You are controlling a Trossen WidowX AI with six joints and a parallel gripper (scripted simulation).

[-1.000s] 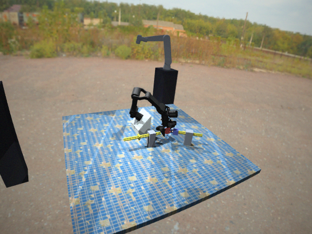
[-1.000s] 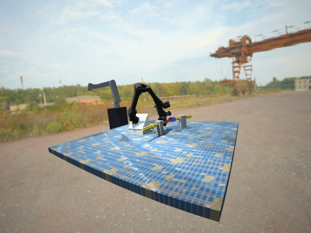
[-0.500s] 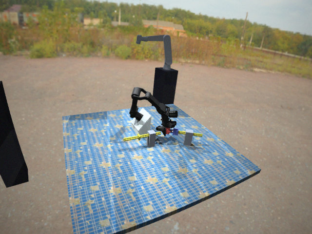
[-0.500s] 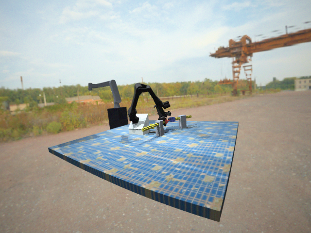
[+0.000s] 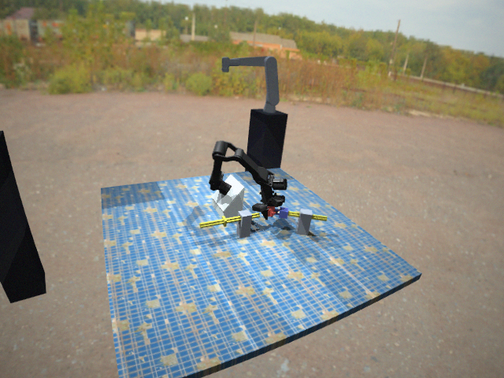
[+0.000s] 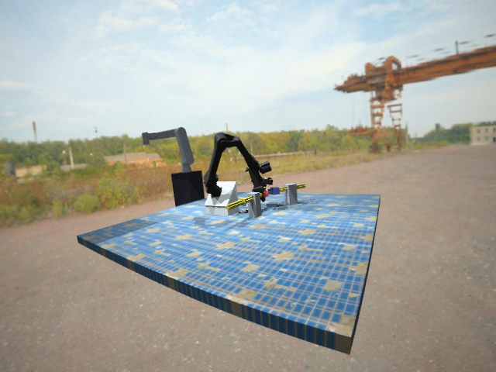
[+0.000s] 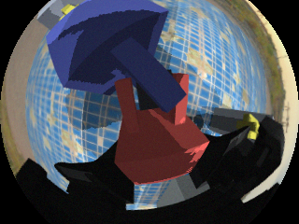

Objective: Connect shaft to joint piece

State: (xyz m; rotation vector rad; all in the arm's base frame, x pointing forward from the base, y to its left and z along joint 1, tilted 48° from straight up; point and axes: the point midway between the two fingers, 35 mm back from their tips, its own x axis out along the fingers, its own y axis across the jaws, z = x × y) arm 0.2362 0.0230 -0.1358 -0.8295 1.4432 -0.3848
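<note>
Right now my gripper tip is 40 mm below the red square joint piece.
</note>
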